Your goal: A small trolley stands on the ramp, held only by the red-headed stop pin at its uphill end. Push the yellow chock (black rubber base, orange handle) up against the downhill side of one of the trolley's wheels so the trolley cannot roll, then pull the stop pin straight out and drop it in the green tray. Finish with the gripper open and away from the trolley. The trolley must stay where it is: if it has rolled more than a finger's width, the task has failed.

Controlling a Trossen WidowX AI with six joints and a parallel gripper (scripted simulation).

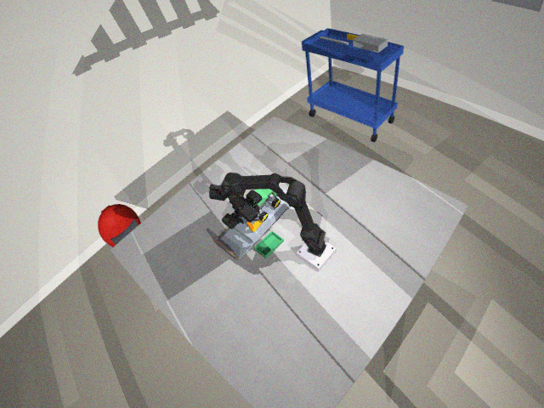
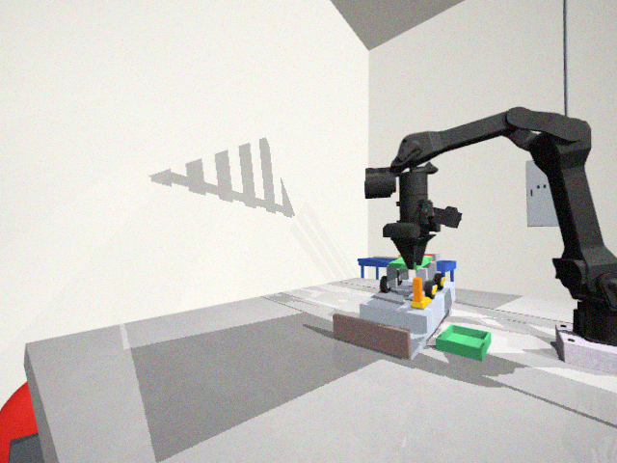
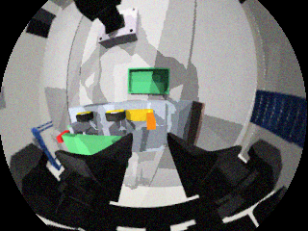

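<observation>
My gripper tip is 22 cm to the left of the red-headed stop pin, 2 cm past it and 2 cm above it. Round my gripper tip: trolley (13 cm to the right, 4 cm below, 2 cm ahead); grey ramp (12 cm to the right, 10 cm below, 2 cm ahead); yellow chock (6 cm below, 2 cm to the right, 1 cm behind).
</observation>
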